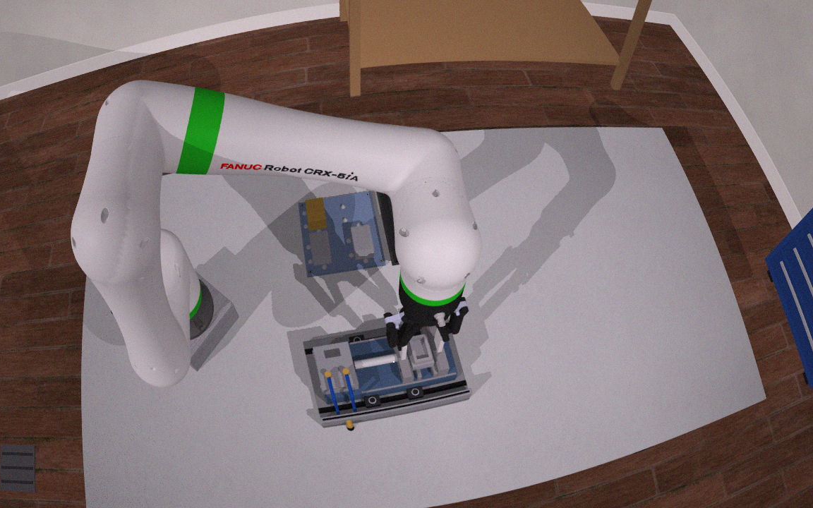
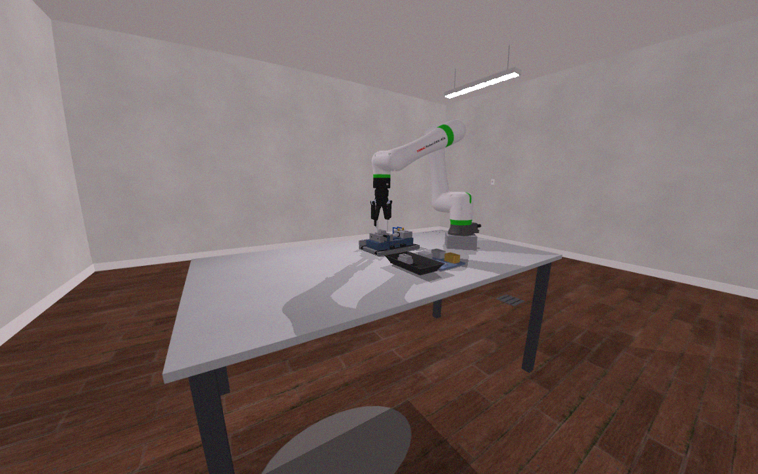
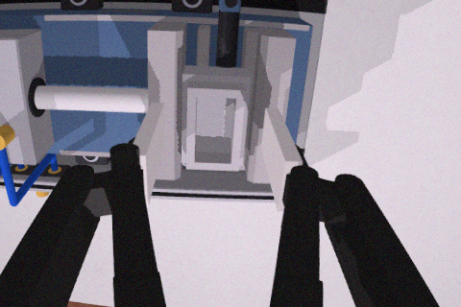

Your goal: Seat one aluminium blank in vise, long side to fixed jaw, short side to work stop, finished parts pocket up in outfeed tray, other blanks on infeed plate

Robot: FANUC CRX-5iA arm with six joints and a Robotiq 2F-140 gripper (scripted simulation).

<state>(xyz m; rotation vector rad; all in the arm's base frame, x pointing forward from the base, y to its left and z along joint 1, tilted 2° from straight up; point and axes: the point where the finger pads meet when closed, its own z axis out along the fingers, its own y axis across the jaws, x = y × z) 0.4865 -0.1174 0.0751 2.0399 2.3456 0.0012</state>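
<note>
Now: hand 30 mm past the moving jaw and 60 mm above it. The rest, counted from my hand: fixed jaw (30 mm ahead, 10 mm to the left, 60 mm below); then white piston rod (80 mm behind, 10 mm to the right, 60 mm below); then dark work stop rod (50 mm to the left, 50 mm below).
</note>
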